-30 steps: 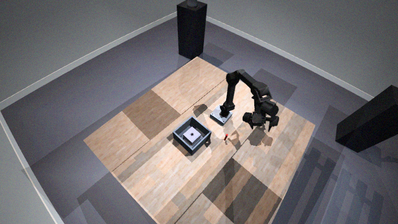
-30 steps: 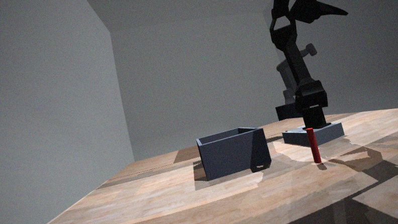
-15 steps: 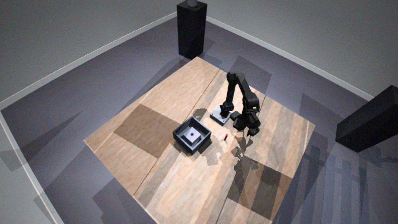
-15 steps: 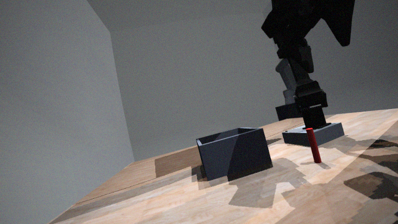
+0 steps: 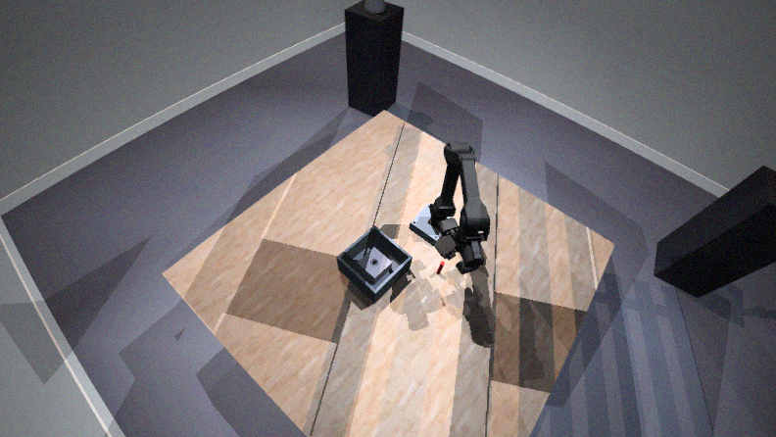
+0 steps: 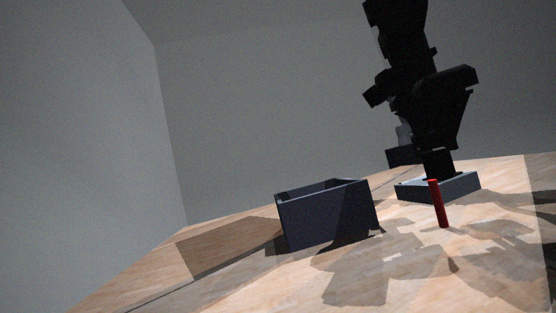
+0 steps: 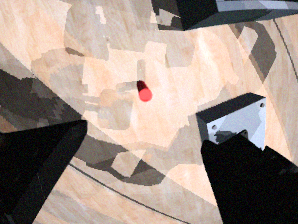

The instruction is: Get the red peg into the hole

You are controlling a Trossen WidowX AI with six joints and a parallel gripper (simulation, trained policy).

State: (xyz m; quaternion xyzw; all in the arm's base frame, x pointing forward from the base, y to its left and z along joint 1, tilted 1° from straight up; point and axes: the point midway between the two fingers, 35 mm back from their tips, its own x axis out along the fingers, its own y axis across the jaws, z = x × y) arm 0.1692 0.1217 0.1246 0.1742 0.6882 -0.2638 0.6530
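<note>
Now: the red peg 1 cm ahead of my gripper tip, 1 cm to the right of it and 10 cm below it. The rest, counted from my gripper tip: plate: 14 cm ahead, 22 cm to the right, 9 cm below; then box: 14 cm ahead, 22 cm to the right, 11 cm below.
</note>
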